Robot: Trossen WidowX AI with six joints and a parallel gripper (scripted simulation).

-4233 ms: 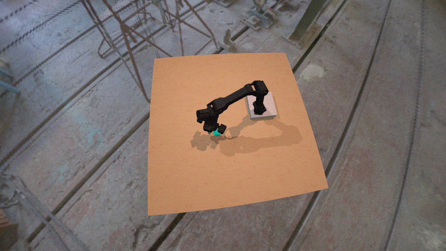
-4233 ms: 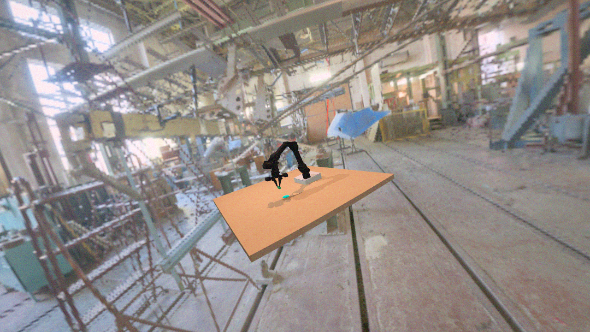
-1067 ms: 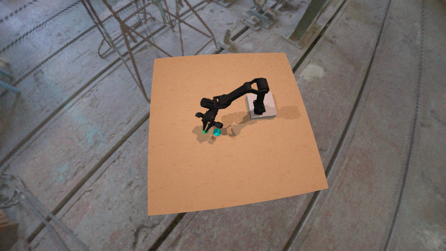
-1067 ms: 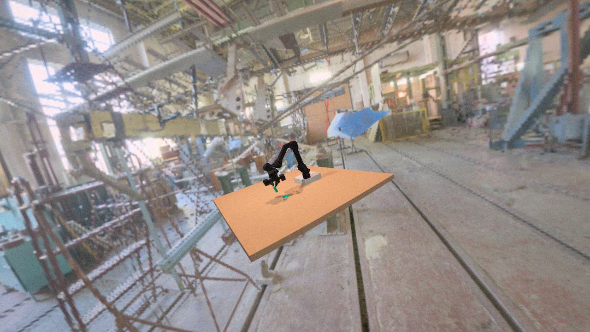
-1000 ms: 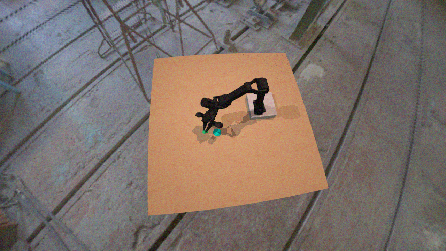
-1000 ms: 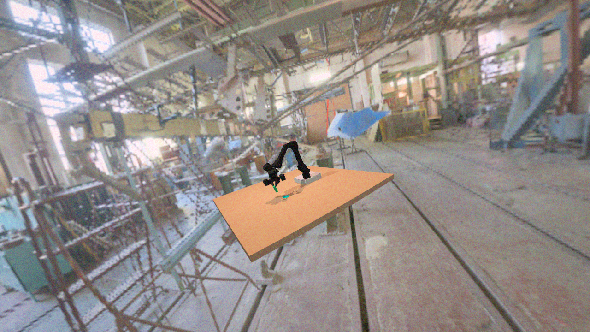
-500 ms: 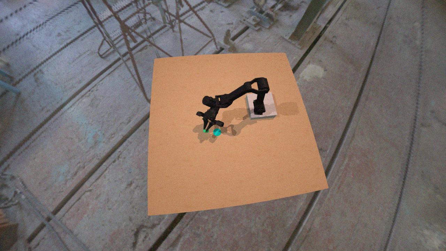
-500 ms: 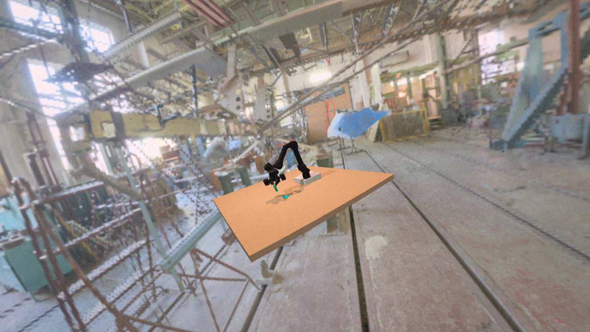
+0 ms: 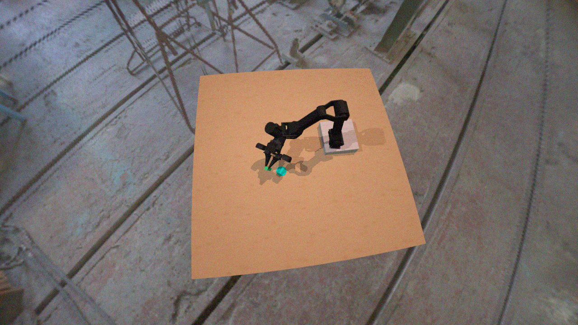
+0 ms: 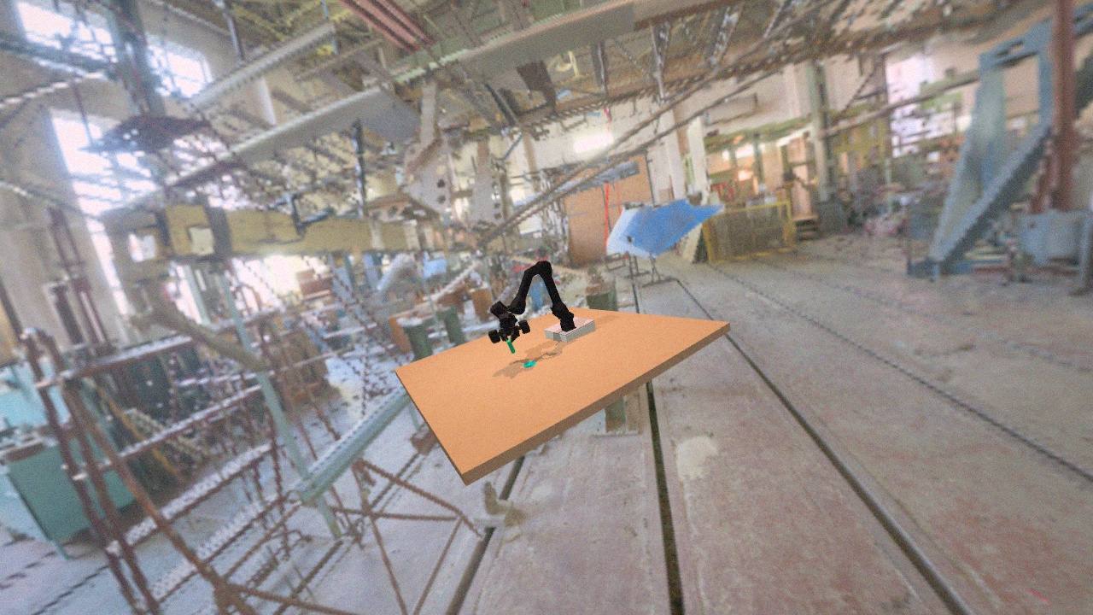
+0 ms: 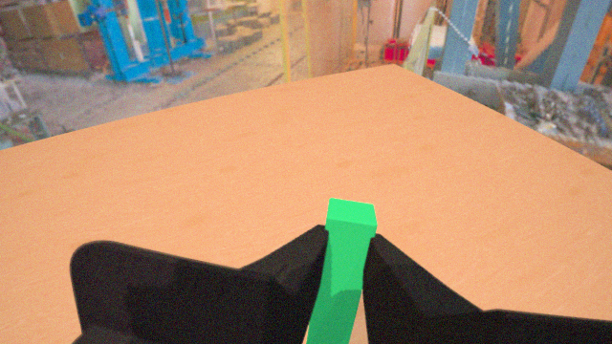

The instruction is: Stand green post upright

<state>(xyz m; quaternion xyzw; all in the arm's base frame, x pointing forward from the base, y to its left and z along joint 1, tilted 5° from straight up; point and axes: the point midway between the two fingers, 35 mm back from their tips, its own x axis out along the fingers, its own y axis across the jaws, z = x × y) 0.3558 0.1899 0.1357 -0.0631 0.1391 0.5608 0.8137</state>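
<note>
Now: the cyan circle 70 mm behind my gripper tip, 30 mm to the right of it and 140 mm below it. The rest, counted from my gripper tip: green post 20 mm below.
</note>
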